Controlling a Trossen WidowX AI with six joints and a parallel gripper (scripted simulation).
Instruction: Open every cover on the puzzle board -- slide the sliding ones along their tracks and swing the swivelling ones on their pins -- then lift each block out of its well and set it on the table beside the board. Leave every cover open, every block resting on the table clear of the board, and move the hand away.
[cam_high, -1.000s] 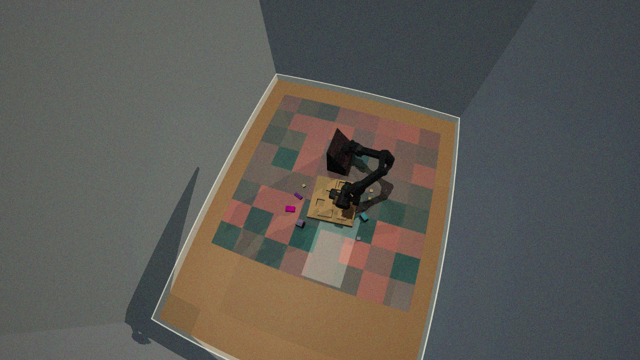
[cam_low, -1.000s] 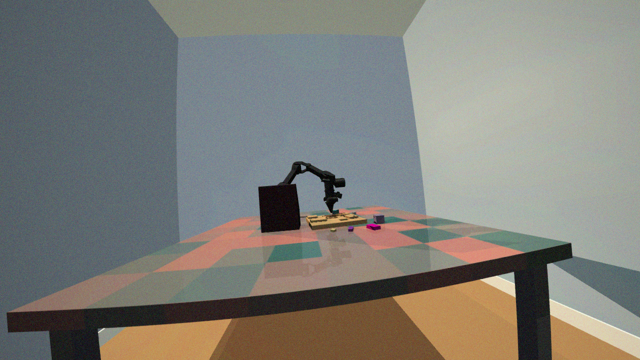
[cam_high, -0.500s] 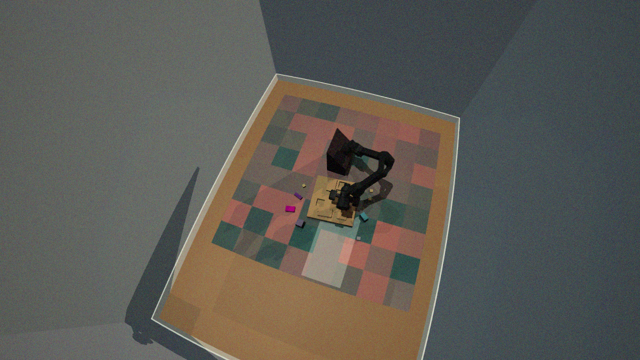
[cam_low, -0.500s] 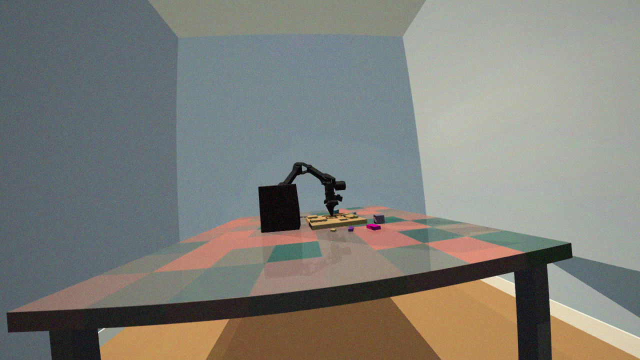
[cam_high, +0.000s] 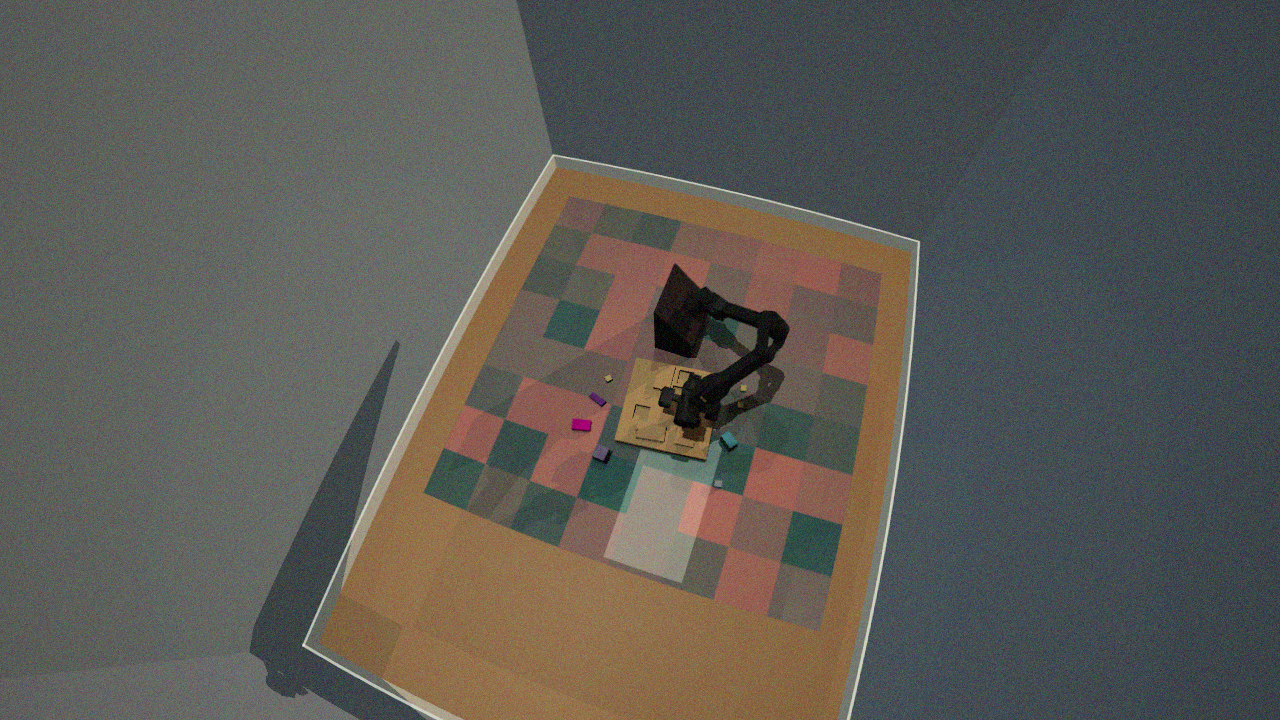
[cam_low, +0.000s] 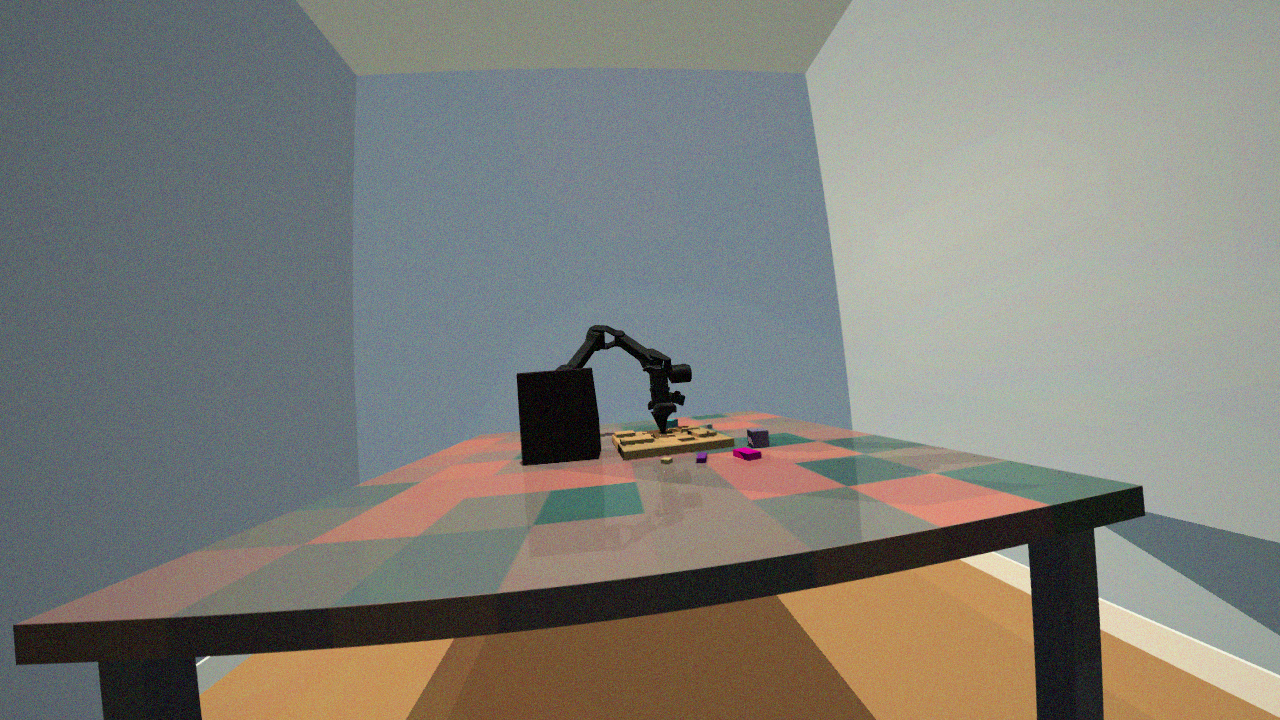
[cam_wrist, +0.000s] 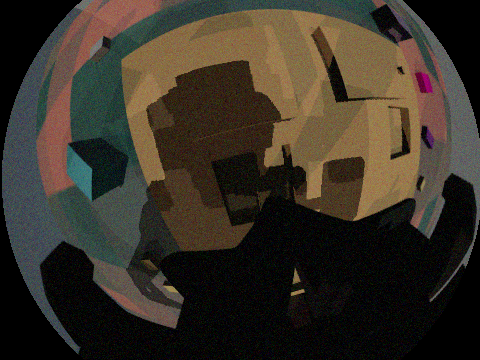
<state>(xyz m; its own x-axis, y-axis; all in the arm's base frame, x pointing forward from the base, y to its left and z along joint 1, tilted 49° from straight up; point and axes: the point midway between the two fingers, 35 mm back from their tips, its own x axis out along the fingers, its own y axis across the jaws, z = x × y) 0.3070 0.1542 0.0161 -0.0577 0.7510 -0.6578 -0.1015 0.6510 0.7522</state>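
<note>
The tan puzzle board is 5 cm to the right of my gripper tip. Round my gripper tip: teal block (4 cm ahead, 15 cm to the left); lavender block (23 cm ahead, 20 cm to the right); small grey block (18 cm ahead, 17 cm to the left, 1 cm below).
</note>
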